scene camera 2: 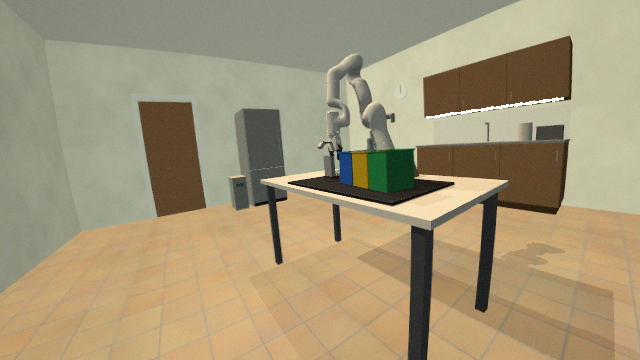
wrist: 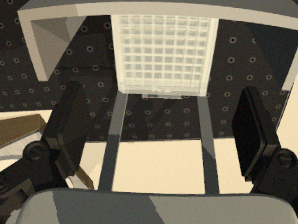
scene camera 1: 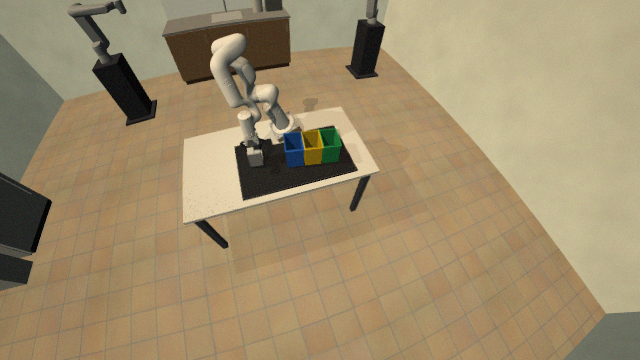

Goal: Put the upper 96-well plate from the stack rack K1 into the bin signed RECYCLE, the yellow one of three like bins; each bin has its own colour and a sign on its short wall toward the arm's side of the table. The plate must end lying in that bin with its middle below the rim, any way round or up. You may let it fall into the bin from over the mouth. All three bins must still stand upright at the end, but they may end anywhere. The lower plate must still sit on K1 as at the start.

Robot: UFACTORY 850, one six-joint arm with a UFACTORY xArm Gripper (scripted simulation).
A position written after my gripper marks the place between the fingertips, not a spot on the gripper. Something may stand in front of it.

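Through the wrist view I see my gripper [wrist: 162, 102] together with a 96-well plate [wrist: 137, 78], while a green bin is out of frame in the wrist view. It is scene camera 2 that gives me the bin [scene camera 2: 389, 171].
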